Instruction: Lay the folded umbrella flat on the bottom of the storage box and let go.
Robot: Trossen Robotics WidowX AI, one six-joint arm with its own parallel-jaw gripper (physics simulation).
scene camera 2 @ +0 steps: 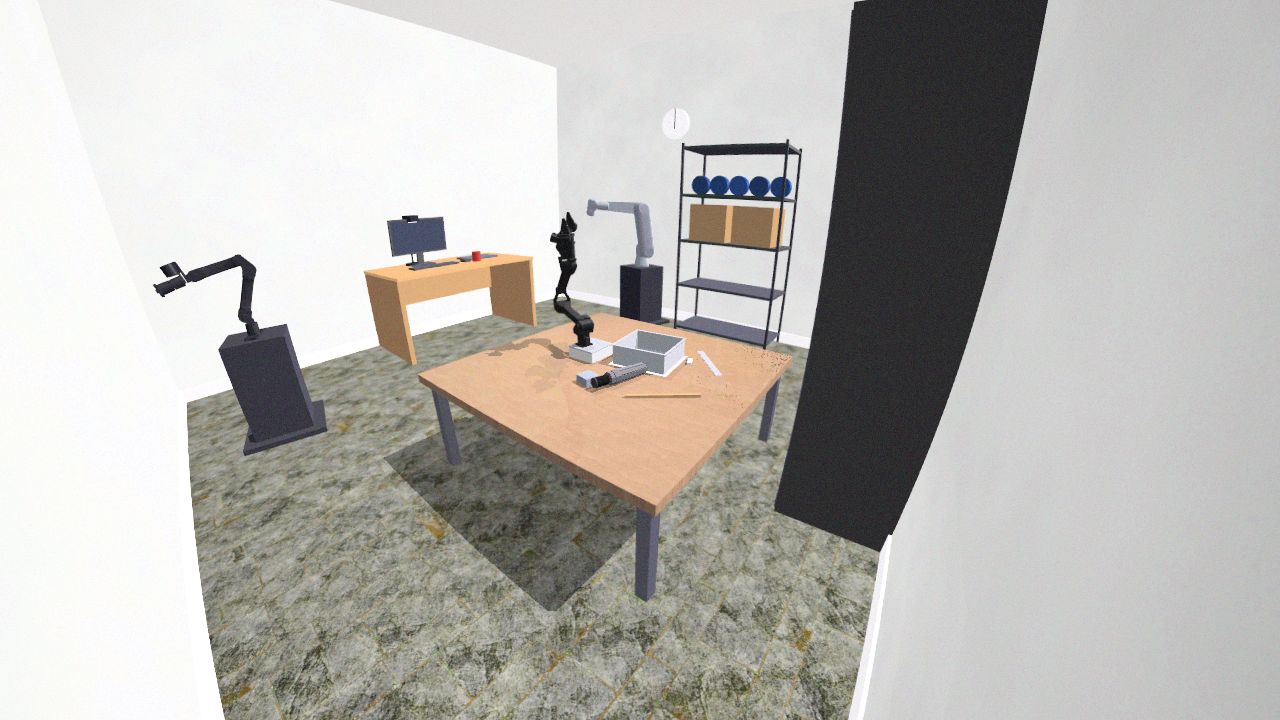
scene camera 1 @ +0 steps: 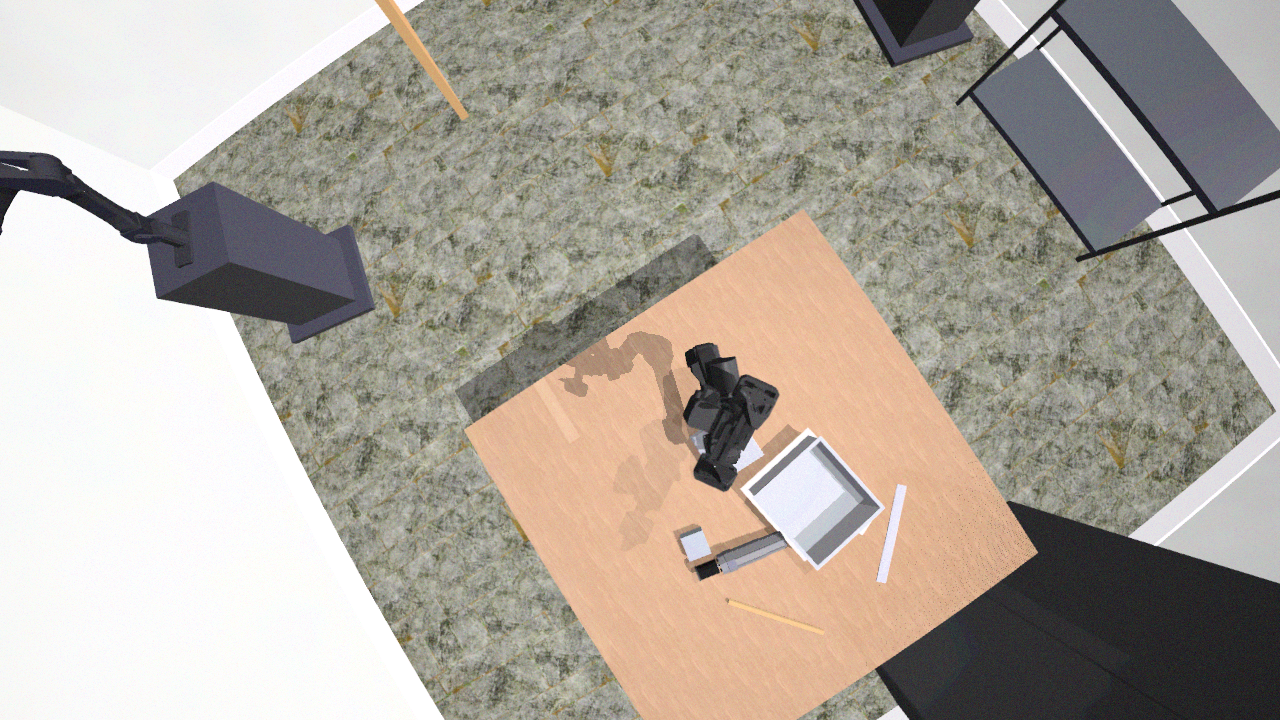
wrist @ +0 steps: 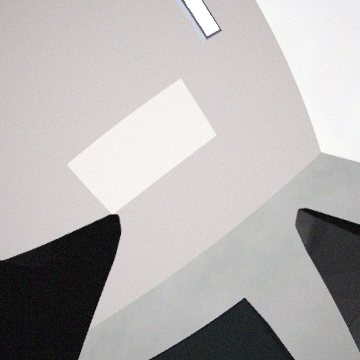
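Where they show: gripper, fingertip midpoint: (scene camera 2: 565,215) (scene camera 1: 738,456) (wrist: 209,221); arm's base at its link origin: (scene camera 2: 584,344) (scene camera 1: 716,442).
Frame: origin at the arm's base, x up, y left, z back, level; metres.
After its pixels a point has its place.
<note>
The folded umbrella (scene camera 1: 754,550) @[x -0.005, y -0.013, z -0.330 m] (scene camera 2: 626,374) @[x -0.020, y -0.044, z -0.368 m], grey with a black handle, lies on the table outside the storage box. Its grey end is close against the box's outer side; whether they touch is unclear. The storage box (scene camera 1: 848,528) @[x 0.007, y 0.260, z -0.366 m] (scene camera 2: 637,357) @[x 0.001, y 0.084, z -0.296 m] is light grey and open at the top, and its visible floor holds no umbrella. My gripper (scene camera 2: 569,217) @[x 0.610, y -0.032, z 0.075 m] (wrist: 209,221) @[x 0.610, y -0.032, z 0.075 m] is open and empty, pointing upward high above the table, with the ceiling and walls behind its fingers in the wrist view. Neither umbrella nor box shows in the wrist view.
A pale block (scene camera 1: 695,543) @[x -0.021, y -0.166, z -0.257 m] (scene camera 2: 586,378) @[x -0.021, y -0.193, z -0.291 m] sits beside the umbrella's handle. A thin yellow stick (scene camera 1: 775,616) @[x -0.046, y -0.023, z -0.556 m] (scene camera 2: 662,395) @[x -0.047, y -0.027, z -0.563 m] lies on the table (scene camera 1: 832,331) @[x -0.057, y 0.468, z 0.174 m] (scene camera 2: 537,413) @[x -0.057, y -0.460, z -0.357 m]. A white strip (scene camera 1: 892,533) @[x -0.055, y 0.400, z -0.462 m] (scene camera 2: 708,362) @[x -0.055, y 0.396, z -0.461 m] lies beyond the box. A tall black cabinet (scene camera 2: 913,268) stands by the table.
</note>
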